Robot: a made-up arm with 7 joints.
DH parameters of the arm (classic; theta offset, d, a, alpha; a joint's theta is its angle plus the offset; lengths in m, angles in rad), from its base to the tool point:
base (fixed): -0.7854 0 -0.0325 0
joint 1: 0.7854 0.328 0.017 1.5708
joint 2: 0 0.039 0.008 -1.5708
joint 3: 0 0.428 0.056 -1.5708
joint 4: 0 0.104 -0.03 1.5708
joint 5: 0 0.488 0.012 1.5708
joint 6: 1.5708 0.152 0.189 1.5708
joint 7: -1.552 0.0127 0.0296 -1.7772
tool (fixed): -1.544 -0.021 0 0
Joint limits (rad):
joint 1: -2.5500..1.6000
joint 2: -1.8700..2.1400
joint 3: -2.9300..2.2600
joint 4: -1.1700..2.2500
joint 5: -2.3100..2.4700
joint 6: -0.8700..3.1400
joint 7: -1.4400..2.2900
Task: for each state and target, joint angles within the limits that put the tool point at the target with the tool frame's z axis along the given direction. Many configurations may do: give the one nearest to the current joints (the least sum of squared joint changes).
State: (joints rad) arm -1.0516 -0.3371 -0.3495 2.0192 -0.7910 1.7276 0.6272
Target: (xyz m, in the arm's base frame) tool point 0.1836 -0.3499 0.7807 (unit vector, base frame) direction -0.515 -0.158 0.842
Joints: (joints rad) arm -1.0303 0.1690 -0.2227 2.2500 -0.8569 2.4308 1.1339
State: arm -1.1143 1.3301 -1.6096 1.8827 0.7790 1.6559 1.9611
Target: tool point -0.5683 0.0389 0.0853 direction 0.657 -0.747 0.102
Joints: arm -0.9428 1.5805 -1.8250 1.7772 1.0036 2.0772 2.1617
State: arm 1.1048 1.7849 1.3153 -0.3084 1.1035 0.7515 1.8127
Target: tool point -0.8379 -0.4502 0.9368 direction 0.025 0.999 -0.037
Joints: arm 0.6574 1.0208 1.4128 0.0051 1.3480 0.4022 2.1039
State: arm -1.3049 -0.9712 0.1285 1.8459 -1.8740 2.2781 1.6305
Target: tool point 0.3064 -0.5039 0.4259 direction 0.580 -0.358 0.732
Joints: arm -1.4645 -0.5985 0.0386 1.8266 -2.2102 2.4086 1.3856
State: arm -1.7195 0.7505 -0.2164 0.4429 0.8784 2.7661 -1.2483
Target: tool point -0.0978 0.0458 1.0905 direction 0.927 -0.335 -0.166
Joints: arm -2.3644 0.2508 0.0202 0.2467 0.6364 3.1400 -1.4258
